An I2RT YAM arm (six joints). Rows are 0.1 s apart.
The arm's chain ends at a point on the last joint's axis. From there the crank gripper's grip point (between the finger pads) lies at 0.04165 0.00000 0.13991 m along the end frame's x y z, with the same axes.
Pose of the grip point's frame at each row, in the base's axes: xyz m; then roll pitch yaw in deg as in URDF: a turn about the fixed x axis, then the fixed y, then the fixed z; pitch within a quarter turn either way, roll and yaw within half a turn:
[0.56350, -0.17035, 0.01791, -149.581, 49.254, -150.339]
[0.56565, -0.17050, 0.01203, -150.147, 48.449, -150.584]
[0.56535, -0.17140, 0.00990, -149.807, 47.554, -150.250]
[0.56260, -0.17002, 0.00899, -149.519, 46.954, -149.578]
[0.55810, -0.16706, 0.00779, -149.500, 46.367, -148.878]
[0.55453, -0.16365, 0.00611, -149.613, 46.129, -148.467]
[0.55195, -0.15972, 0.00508, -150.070, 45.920, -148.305]
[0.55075, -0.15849, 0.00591, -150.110, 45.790, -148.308]
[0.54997, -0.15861, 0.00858, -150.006, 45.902, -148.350]
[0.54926, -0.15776, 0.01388, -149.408, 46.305, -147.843]
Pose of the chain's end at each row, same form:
[0.47264, -0.14057, 0.12821, -149.581, 49.254, -150.339]
[0.47641, -0.14087, 0.12369, -150.147, 48.449, -150.584]
[0.47737, -0.14064, 0.12225, -149.807, 47.554, -150.250]
[0.47519, -0.13904, 0.12173, -149.519, 46.954, -149.578]
[0.47131, -0.13651, 0.12112, -149.500, 46.367, -148.878]
[0.46796, -0.13374, 0.11978, -149.613, 46.129, -148.467]
[0.46581, -0.13086, 0.11935, -150.070, 45.920, -148.305]
[0.46485, -0.12958, 0.12035, -150.110, 45.790, -148.308]
[0.46386, -0.12952, 0.12281, -150.006, 45.902, -148.350]
[0.46200, -0.12851, 0.12719, -149.408, 46.305, -147.843]

